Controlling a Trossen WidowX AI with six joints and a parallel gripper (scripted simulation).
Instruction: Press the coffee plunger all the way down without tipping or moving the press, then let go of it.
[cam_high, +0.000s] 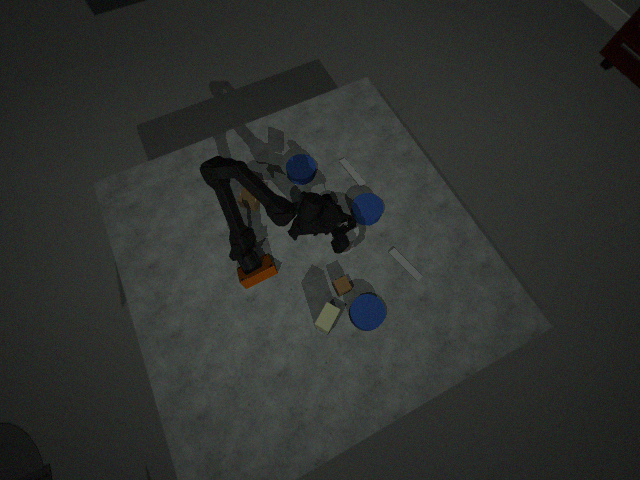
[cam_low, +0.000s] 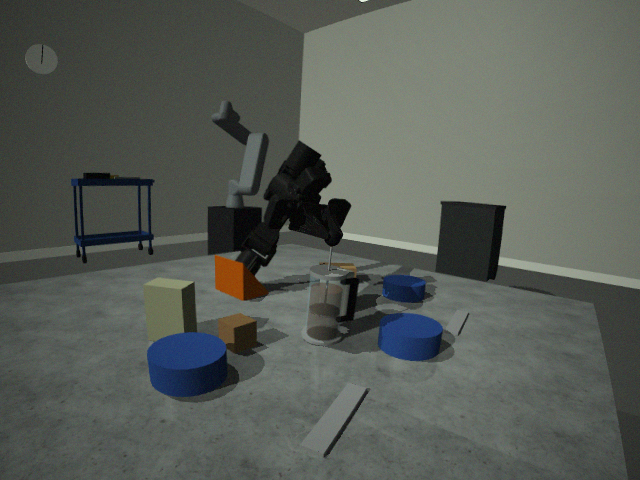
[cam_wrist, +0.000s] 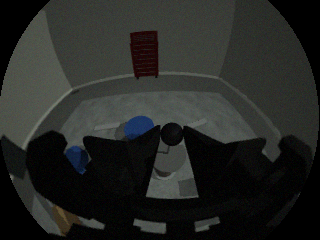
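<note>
Right now my gripper tip is 1 cm past the glass coffee press, 2 cm to the right of it and 10 cm above it. Also, from my gripper tip: white cylinder: 8 cm behind, 15 cm to the left, 16 cm below; small brown cube: 12 cm behind, 12 cm to the right, 18 cm below; cream block: 23 cm behind, 19 cm to the right, 15 cm below.
</note>
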